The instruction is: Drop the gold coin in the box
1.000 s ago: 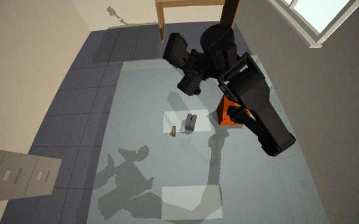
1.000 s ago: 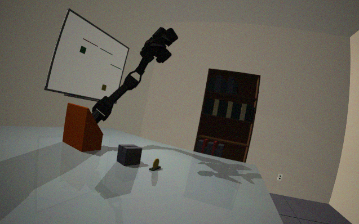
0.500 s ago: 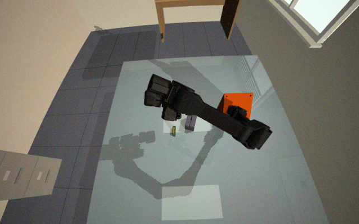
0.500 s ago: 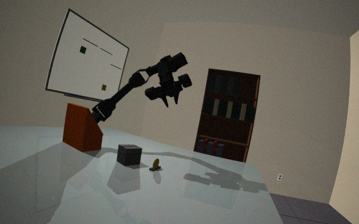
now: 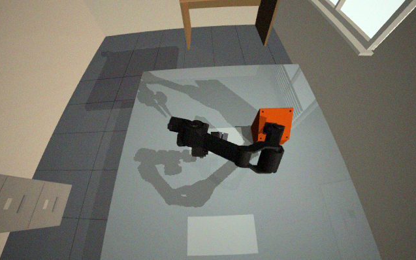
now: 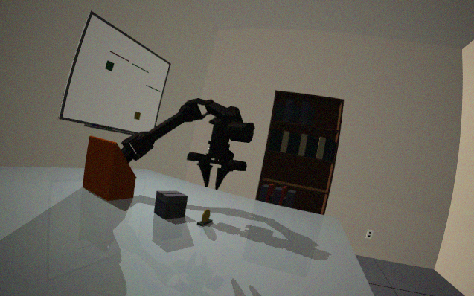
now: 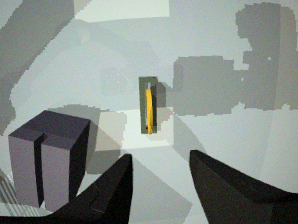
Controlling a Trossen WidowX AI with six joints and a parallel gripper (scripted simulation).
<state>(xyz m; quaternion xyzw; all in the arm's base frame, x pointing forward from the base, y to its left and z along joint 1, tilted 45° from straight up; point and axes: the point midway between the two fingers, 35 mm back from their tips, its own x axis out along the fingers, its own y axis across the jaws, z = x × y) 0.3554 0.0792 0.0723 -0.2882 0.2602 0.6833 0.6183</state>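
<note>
Right now the gold coin is 90 mm below my gripper tip.
</note>
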